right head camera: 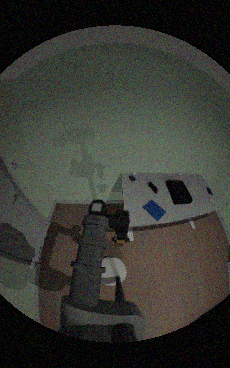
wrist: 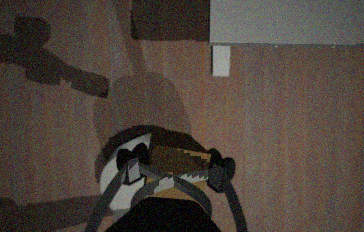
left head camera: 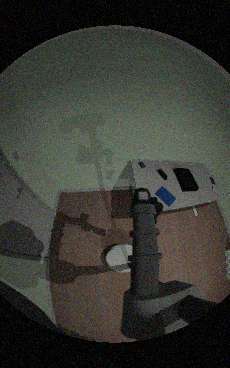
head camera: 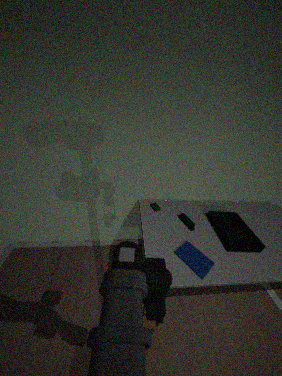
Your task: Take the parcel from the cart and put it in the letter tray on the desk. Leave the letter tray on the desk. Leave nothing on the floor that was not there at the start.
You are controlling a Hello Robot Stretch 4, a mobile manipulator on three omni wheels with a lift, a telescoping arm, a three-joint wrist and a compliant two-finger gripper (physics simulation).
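Places are measured from the robot's base along level axes (x ahead, y left, z up), in centimetres.
Where they show: gripper, between the fingertips: [right head camera: 120,240] [wrist: 176,159] [head camera: 146,321]; robot's base, origin of its link: [right head camera: 110,270] [left head camera: 121,257].
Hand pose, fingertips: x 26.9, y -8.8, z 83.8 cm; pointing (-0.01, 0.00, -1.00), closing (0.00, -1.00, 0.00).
Each offset is from my fingertips to the top centre of the thing. Level surfaces: height alone.
The parcel {dx -0.4, dy +0.7, dz +5.4 cm} [wrist: 165,156] [head camera: 149,324] is a brown box. My gripper [wrist: 176,159] is shut on it, with a fingertip at each side, above the floor and short of the desk. The white desk {dz -14.5 cm} [head camera: 156,240] [left head camera: 145,181] [right head camera: 134,202] [wrist: 285,20] stands ahead and to the right. A flat black rectangular thing, which looks like the letter tray {dx +58.4, dy -71.4, dz -8.0 cm} [head camera: 235,231] [left head camera: 186,179] [right head camera: 179,192], lies on the desk top; its inside is too dark to make out. The cart does not show in these views.
A blue flat item {dx +34.8, dy -33.6, dz -13.7 cm} [head camera: 194,259] [left head camera: 165,196] [right head camera: 154,210] and a small dark item {dx +64.6, dy -37.0, dz -9.1 cm} [head camera: 186,221] lie left of the black thing on the desk. A white desk foot [wrist: 221,61] stands on the floor. A green wall is behind the desk. A white disc [left head camera: 117,256] [right head camera: 114,272] is low beside the arm.
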